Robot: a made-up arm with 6 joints. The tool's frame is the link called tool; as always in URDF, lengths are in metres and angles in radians.
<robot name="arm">
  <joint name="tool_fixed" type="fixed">
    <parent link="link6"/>
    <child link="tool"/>
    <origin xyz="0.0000 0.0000 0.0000" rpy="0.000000 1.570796 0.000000"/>
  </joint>
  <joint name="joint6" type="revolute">
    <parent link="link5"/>
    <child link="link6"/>
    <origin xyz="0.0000 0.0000 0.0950" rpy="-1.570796 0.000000 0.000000"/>
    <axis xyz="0 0 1"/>
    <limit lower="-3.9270" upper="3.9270"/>
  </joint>
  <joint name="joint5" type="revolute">
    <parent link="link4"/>
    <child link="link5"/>
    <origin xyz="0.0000 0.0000 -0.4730" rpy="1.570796 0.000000 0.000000"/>
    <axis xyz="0 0 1"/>
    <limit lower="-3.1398" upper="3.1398"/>
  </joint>
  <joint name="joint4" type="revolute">
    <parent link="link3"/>
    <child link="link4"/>
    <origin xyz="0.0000 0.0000 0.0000" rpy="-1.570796 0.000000 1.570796"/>
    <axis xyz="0 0 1"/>
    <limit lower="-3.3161" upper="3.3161"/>
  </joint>
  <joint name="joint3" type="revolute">
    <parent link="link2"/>
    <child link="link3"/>
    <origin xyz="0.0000 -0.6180 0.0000" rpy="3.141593 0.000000 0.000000"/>
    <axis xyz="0 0 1"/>
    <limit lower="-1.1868" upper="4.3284"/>
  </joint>
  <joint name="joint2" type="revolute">
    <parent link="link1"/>
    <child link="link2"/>
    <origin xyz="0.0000 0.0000 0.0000" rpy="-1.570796 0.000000 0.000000"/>
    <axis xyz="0 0 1"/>
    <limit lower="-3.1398" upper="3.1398"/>
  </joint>
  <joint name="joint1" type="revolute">
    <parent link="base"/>
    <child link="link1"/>
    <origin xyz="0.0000 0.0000 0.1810"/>
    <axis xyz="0 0 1"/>
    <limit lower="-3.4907" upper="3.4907"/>
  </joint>
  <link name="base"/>
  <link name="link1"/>
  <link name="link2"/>
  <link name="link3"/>
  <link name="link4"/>
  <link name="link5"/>
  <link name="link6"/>
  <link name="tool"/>
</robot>
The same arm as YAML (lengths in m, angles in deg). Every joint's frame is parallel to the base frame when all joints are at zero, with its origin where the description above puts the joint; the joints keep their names.
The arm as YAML. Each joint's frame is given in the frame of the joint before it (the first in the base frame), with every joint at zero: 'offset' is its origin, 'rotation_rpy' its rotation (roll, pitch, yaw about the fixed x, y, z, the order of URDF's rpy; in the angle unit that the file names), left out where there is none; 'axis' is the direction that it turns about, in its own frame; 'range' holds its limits. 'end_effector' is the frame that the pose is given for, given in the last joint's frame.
length_unit: m
angle_unit: deg
chain:
  - id: joint1
    offset: [0.0, 0.0, 0.181]
    axis: [0.0, 0.0, 1.0]
    range: [-200.0, 200.0]
  - id: joint2
    offset: [0.0, 0.0, 0.0]
    axis: [0.0, 1.0, 0.0]
    range: [-179.9, 179.9]
  - id: joint3
    offset: [0.0, 0.0, 0.618]
    axis: [0.0, -1.0, 0.0]
    range: [-68.0, 248.0]
  - id: joint4
    offset: [0.0, 0.0, 0.0]
    axis: [-1.0, 0.0, 0.0]
    range: [-190.0, 190.0]
  - id: joint5
    offset: [0.473, 0.0, 0.0]
    axis: [0.0, -1.0, 0.0]
    range: [-179.9, 179.9]
  - id: joint6
    offset: [0.0, -0.095, 0.0]
    axis: [-1.0, 0.0, 0.0]
    range: [-225.0, 225.0]
end_effector:
  offset: [0.0, 0.0, 0.0]
  rotation_rpy: [0.0, 0.0, 0.0]

